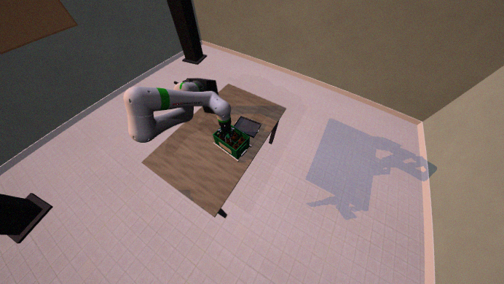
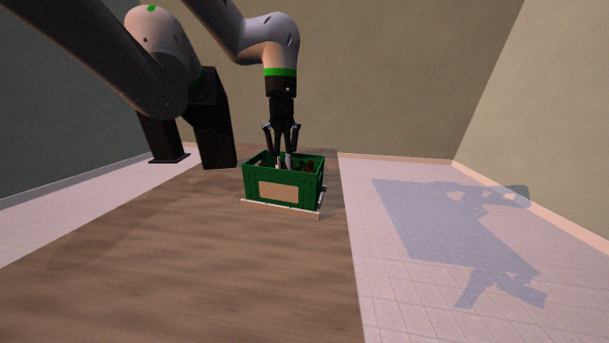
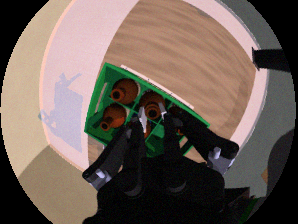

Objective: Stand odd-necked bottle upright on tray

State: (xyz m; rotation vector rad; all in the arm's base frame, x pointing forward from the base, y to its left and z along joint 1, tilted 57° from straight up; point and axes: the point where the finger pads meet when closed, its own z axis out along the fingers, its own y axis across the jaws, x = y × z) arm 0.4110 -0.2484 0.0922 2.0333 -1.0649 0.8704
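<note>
My hand is 90 mm above the brown bottle. Round my hand: dark tray: 60 mm ahead, 310 mm to the left, 170 mm below; then green crate: 10 mm ahead, 40 mm to the left, 90 mm below.
</note>
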